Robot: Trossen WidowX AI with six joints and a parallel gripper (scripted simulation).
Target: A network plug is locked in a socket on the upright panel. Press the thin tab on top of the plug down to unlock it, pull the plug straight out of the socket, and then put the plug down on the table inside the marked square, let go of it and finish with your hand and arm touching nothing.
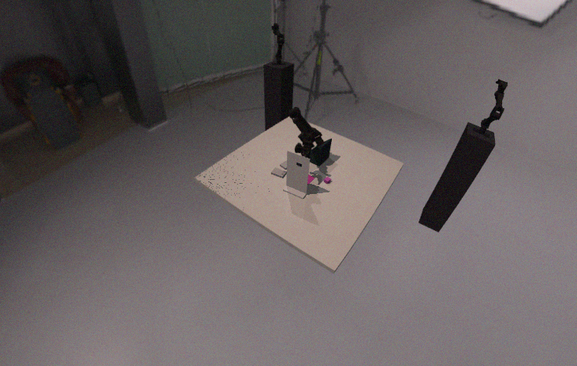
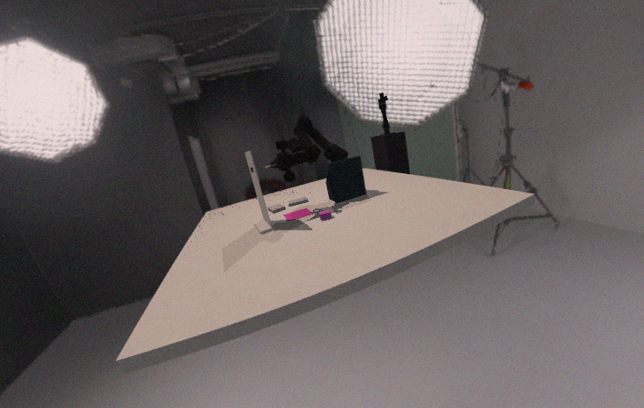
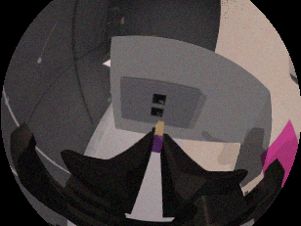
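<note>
The magenta marked square lies 250 mm below my gripper tip, 70 mm behind it and 20 mm to the right of it. The rest, counted from my gripper tip: upright panel 100 mm below, 80 mm ahead; network plug right at my gripper tip.
</note>
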